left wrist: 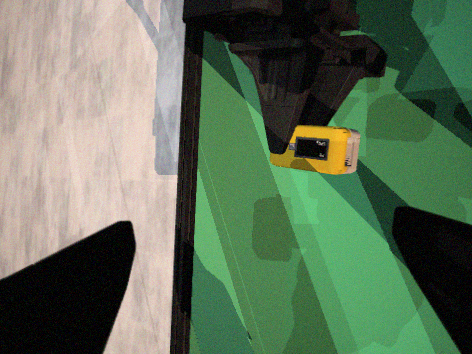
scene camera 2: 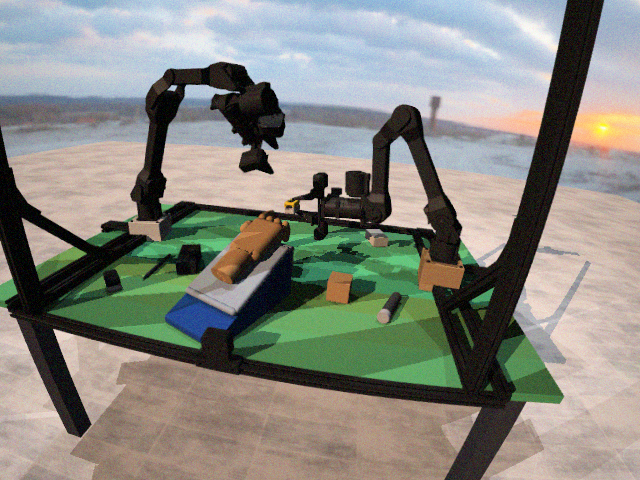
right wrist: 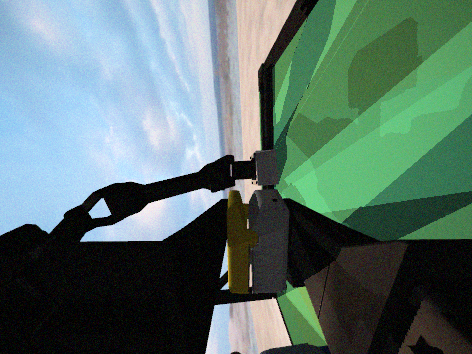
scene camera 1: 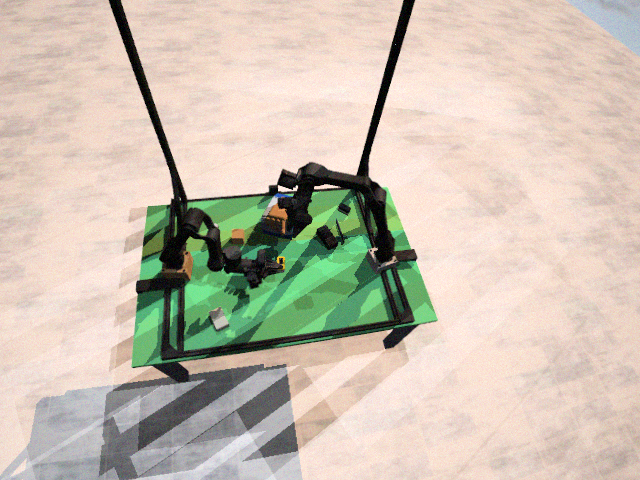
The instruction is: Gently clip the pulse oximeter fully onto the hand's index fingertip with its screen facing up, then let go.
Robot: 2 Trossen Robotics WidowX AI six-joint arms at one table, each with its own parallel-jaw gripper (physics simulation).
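Pixels of known places: left gripper, fingertip midpoint: (left wrist: 264, 227) (scene camera 2: 274, 160) (scene camera 1: 290, 234); right gripper, fingertip midpoint: (left wrist: 290, 153) (scene camera 2: 292, 204) (right wrist: 255, 205) (scene camera 1: 282, 269); left arm's base at its link origin: (scene camera 2: 149, 217) (right wrist: 253, 169) (scene camera 1: 383, 255); right arm's base at its link origin: (scene camera 2: 442, 257) (scene camera 1: 175, 261).
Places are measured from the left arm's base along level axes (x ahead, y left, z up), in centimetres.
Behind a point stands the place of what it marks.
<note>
The yellow and grey pulse oximeter (scene camera 1: 281, 262) @[x 44.9, y -6.9, z 9.3 cm] (scene camera 2: 290, 204) @[x 44.5, y -9.7, z 9.0 cm] (left wrist: 317, 149) @[x 44.6, y -8.0, z 9.3 cm] (right wrist: 239, 242) @[x 46.8, y -6.6, z 8.7 cm] is held in the air above the green table, its dark screen facing up in the left wrist view. My right gripper (scene camera 1: 274, 267) @[x 45.2, y -5.0, z 7.5 cm] (scene camera 2: 296, 202) @[x 45.2, y -5.0, z 7.5 cm] (right wrist: 255, 205) @[x 45.2, y -5.0, z 7.5 cm] is shut on it and reaches out level. The tan hand (scene camera 1: 276, 218) @[x 40.0, y -27.0, z 10.0 cm] (scene camera 2: 256, 238) @[x 37.6, y -33.1, z 8.3 cm] lies on a grey pad on a blue wedge (scene camera 2: 194, 314) @[x 26.8, y -45.1, z -2.9 cm], fingers pointing to the far side. The oximeter hangs a little beyond the fingertips, apart from them. My left gripper (scene camera 2: 256, 162) (left wrist: 264, 227) @[x 39.9, y -10.9, z 21.0 cm] is open and empty, high above the hand.
An orange cube (scene camera 1: 237, 235) @[x 56.7, y -31.4, z -0.9 cm] (scene camera 2: 339, 287) @[x 55.9, y -34.9, z -1.9 cm], a grey cylinder (scene camera 2: 390, 307) @[x 66.4, y -40.3, z -3.4 cm] and a grey block (scene camera 1: 219, 318) @[x 73.4, y 2.1, z -2.9 cm] (scene camera 2: 376, 236) @[x 72.7, y -1.1, z -2.9 cm] lie on the table. Black blocks (scene camera 2: 189, 258) @[x 19.4, y -22.3, z -2.5 cm] (scene camera 2: 112, 280) @[x 4.7, y -34.2, z -2.9 cm] and a thin rod (scene camera 2: 158, 266) @[x 10.7, y -22.0, z -5.4 cm] lie beside the wedge. A black frame rail (left wrist: 185, 175) @[x 48.9, y 18.3, z -3.9 cm] edges the table.
</note>
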